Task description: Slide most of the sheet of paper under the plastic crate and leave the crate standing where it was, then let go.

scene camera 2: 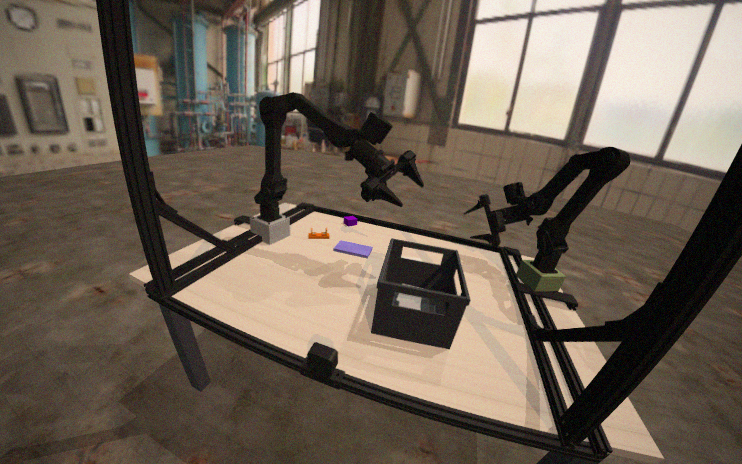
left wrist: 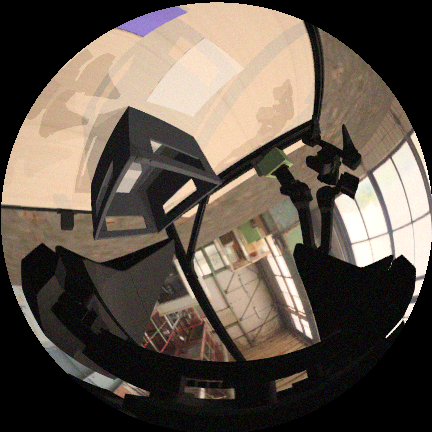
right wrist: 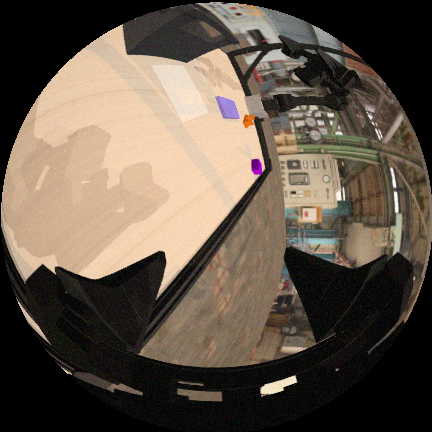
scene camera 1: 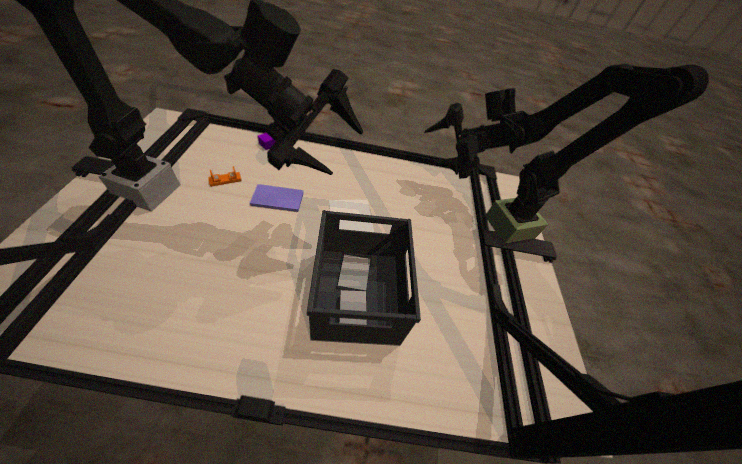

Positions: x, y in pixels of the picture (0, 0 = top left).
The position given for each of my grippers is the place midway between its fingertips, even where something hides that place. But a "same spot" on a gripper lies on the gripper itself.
Scene:
my left gripper: scene camera 2; left wrist 237, 248; right wrist 296, 40; scene camera 1
my right gripper: scene camera 2 466, 225; left wrist 327, 118; right wrist 226, 256; scene camera 1 428, 147
black plastic crate: scene camera 2; left wrist 179, 158; right wrist 184, 40; scene camera 1
same spot on black plastic crate: (scene camera 1: 390, 315) = (scene camera 2: 444, 293)
same spot on my left gripper: (scene camera 1: 339, 101) = (scene camera 2: 410, 164)

